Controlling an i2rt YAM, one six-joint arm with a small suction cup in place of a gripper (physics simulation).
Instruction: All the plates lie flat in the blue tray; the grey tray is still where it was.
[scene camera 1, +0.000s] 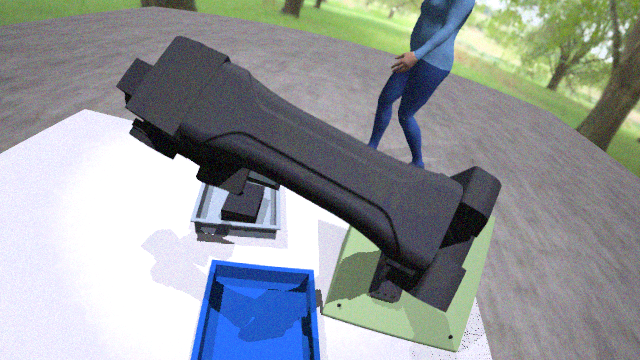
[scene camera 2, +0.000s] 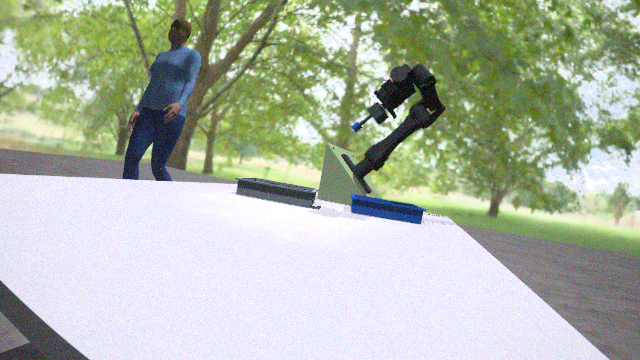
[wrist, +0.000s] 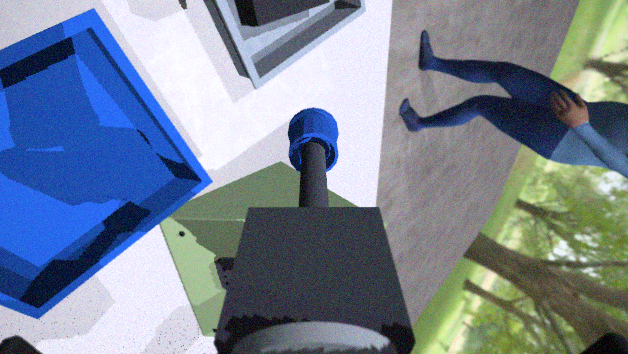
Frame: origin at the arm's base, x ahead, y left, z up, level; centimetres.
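Seen in the pictures: hand, its tool point: (scene camera 2: 353, 129) (wrist: 313, 131); arm's base, origin of its link: (scene camera 2: 355, 173).
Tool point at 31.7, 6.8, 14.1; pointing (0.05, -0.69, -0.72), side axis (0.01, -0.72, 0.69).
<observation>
Pixels of each thing's top centre, then the offset from my tool point to it, as dx, dy, dz.
- grey tray, centre of its top: (scene camera 1: 240, 193) (scene camera 2: 280, 183) +10.6, -18.1, -22.1
- blue tray, centre of its top: (wrist: 58, 183) (scene camera 1: 259, 316) (scene camera 2: 385, 201) -8.7, +13.2, -22.1
A dark, thick plate (scene camera 1: 243, 202) (wrist: 275, 11) lies in the grey tray (scene camera 1: 250, 226) (scene camera 2: 275, 192) (wrist: 300, 50). The arm hides part of this tray in scene camera 1, so I cannot tell how many plates it holds. The blue tray (scene camera 1: 263, 266) (scene camera 2: 387, 209) (wrist: 143, 94) stands nearer scene camera 1. Shadows fall across its floor, and I see no plate in the part that shows. My gripper (scene camera 2: 356, 127) (wrist: 313, 125), a blue suction cup on a dark rod, is open, holds nothing and hangs high above the table. The arm hides the cup in scene camera 1.
The arm stands on a green sloped mount (scene camera 1: 425, 320) (scene camera 2: 335, 180) (wrist: 190, 270) beside the blue tray. The arm's dark links (scene camera 1: 300, 150) cross above the table. A person (scene camera 1: 410, 95) (scene camera 2: 167, 95) (wrist: 500, 80) in blue stands beyond the table's edge.
</observation>
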